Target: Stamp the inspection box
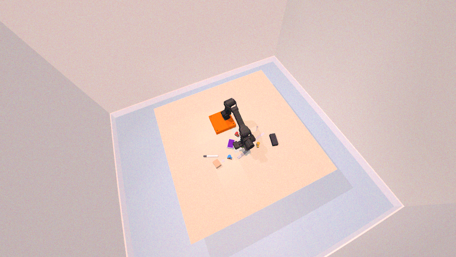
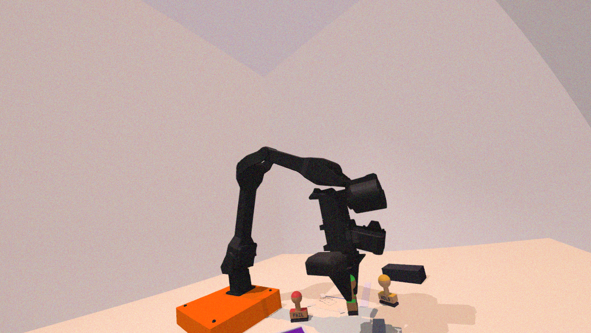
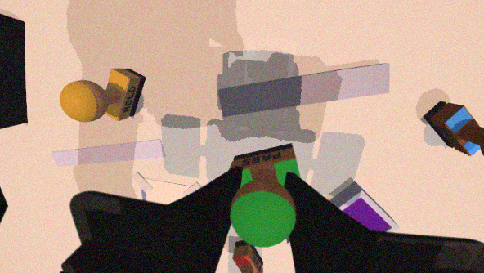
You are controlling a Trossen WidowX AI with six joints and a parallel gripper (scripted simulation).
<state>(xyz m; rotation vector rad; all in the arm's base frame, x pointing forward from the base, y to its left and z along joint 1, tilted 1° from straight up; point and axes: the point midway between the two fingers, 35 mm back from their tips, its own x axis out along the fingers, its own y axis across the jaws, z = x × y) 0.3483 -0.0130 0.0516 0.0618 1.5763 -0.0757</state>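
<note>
Now: the purple ink pad 9 cm behind my gripper tip, 8 cm to the right of it and 6 cm below it. Also, from my gripper tip: red-topped stamp (14 cm behind, 5 cm below, 1 cm to the left); yellow-knobbed HOLD stamp (12 cm to the left, 5 cm below, 4 cm ahead); green-knobbed stamp (right at my gripper tip).
</note>
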